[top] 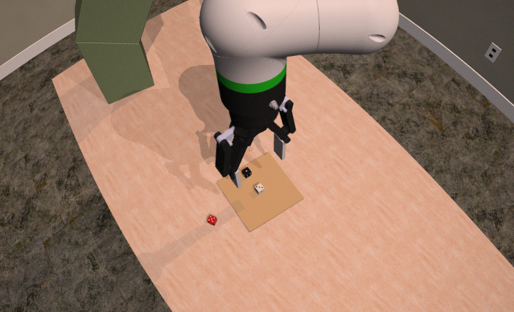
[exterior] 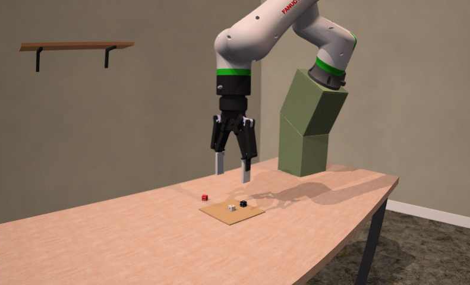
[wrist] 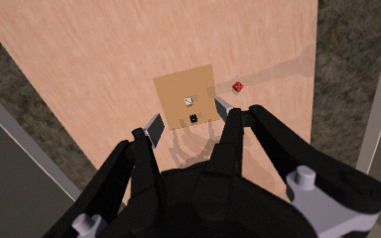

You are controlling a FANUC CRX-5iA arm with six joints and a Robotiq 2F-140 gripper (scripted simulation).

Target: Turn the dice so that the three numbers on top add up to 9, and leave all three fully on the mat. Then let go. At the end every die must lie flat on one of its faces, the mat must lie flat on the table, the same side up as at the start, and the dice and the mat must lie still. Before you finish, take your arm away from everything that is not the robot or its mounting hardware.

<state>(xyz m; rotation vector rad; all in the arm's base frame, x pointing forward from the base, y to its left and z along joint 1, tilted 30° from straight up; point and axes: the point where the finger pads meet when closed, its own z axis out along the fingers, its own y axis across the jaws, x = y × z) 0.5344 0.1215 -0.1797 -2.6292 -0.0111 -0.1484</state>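
My hand is 12 cm to the left of the red die and 12 cm above it. The rest, counted from my hand: tan square mat: 13 cm below; black die: 12 cm below, 5 cm behind; white die: 12 cm below.
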